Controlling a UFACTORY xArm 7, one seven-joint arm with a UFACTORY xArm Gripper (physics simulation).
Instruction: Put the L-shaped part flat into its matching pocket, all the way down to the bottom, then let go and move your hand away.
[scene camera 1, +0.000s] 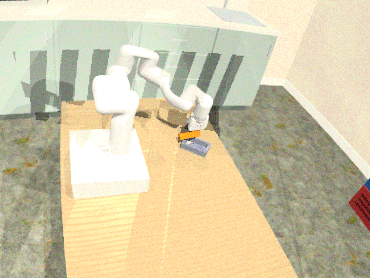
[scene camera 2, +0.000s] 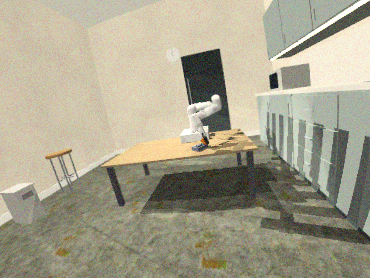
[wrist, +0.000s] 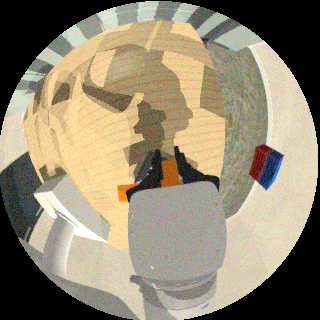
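Seen in the pictures: gripper, fingertip midpoint: (scene camera 2: 208, 143) (wrist: 167, 153); arm's base, link origin: (scene camera 1: 118, 150) (scene camera 2: 195, 131) (wrist: 66, 220).
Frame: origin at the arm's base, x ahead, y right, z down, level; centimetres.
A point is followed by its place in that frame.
The orange L-shaped part (scene camera 1: 189, 135) @[x 37.8, y -11.8, z 2.0 cm] (scene camera 2: 204, 141) @[x 43.4, y -15.4, z 2.8 cm] (wrist: 170, 173) @[x 42.3, y -16.2, z 2.5 cm] is between the fingers of my gripper (scene camera 1: 193, 129) @[x 42.5, y -18.3, z 5.7 cm] (wrist: 167, 153) @[x 42.5, y -18.3, z 5.7 cm], which is shut on it. One arm of the part shows to the left of the fingers in the wrist view. The blue-grey tray with the pocket (scene camera 1: 201, 151) @[x 43.3, y -4.2, z 6.5 cm] (scene camera 2: 199, 148) @[x 48.8, y -10.7, z 7.4 cm] lies on the table. In scene camera 1 the part is at the tray's far edge and looks above it; whether they touch I cannot tell. In the wrist view the gripper's left finger hides most of the tray (wrist: 144, 164) @[x 38.1, y -16.5, z 6.4 cm], and the pocket's outline is hidden.
The wooden table (scene camera 1: 210, 215) @[x 37.2, y 32.6, z 9.9 cm] (scene camera 2: 145, 152) @[x 33.4, y 53.3, z 9.9 cm] carries the arm's white base block (scene camera 1: 110, 187) @[x -4.8, y 17.9, z 4.1 cm] (wrist: 82, 207) @[x 10.7, y -2.9, z 6.4 cm]. The table's edge runs to the right of the tray in scene camera 1. Pale green cabinets (scene camera 1: 240, 45) stand behind the table. A red and blue box (wrist: 266, 166) shows beyond the table.
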